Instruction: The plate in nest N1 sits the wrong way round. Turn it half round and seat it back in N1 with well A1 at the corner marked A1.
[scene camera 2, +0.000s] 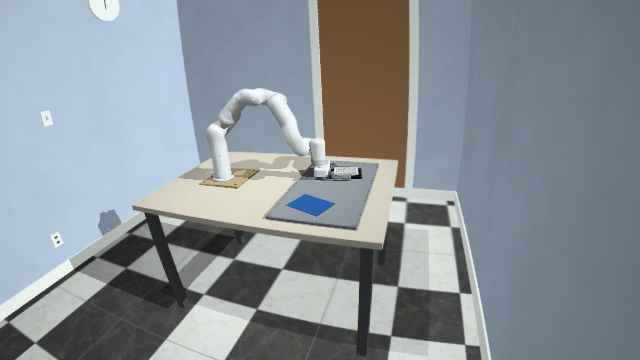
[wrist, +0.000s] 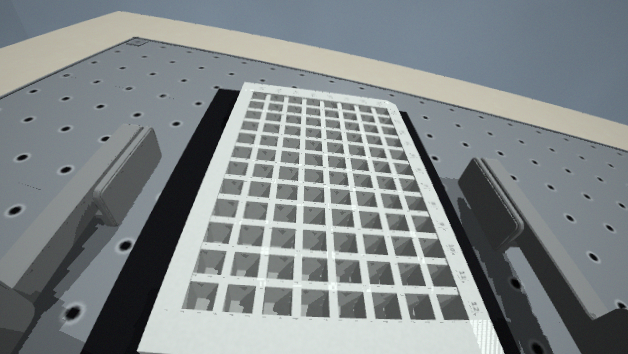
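Note:
The white plate (scene camera 2: 348, 171) (wrist: 329, 200) with a grid of square wells lies flat in the black nest (scene camera 2: 360, 174) (wrist: 186, 180). In the wrist view its cut corner is at the far right, and numbers run down its right rim, with 12 at the near end. Small marks on its far rim are too faint to read, and an A1 mark on the nest cannot be made out. My gripper (scene camera 2: 342, 172) (wrist: 310, 187) is open and empty. Its fingers stand either side of the plate and nest, with gaps to both.
The nest stands on a grey board with holes (scene camera 2: 345, 200) (wrist: 45, 142) on the beige table (scene camera 2: 225, 205) (wrist: 85, 37). A blue square (scene camera 2: 310, 205) lies on the board nearer the table's front edge. The arm's base stands on a wooden plate (scene camera 2: 245, 177) at the left.

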